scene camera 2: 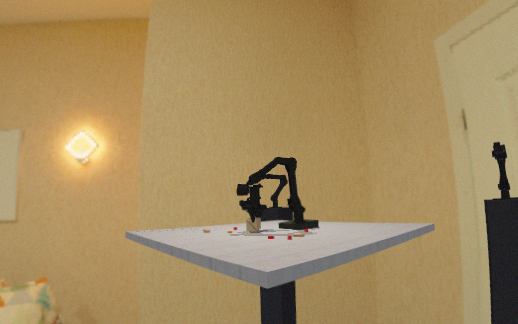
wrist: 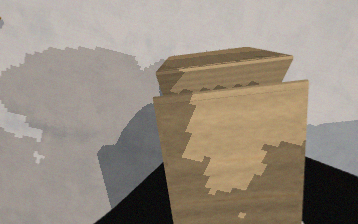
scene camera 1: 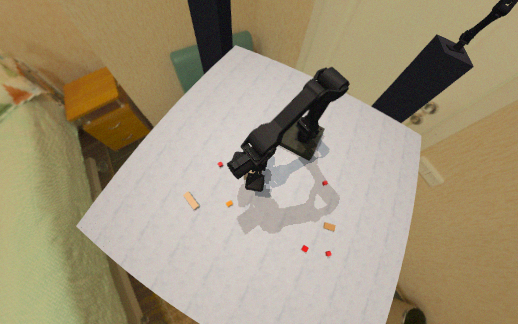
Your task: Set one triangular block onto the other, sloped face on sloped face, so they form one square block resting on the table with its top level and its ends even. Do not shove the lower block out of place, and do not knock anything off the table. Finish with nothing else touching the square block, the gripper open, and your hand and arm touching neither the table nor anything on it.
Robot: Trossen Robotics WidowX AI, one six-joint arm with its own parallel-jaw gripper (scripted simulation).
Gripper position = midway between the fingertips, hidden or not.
Note:
My gripper (wrist: 224,163) holds a wooden triangular block (wrist: 237,148). Further things: a wooden triangular block (wrist: 246,66).

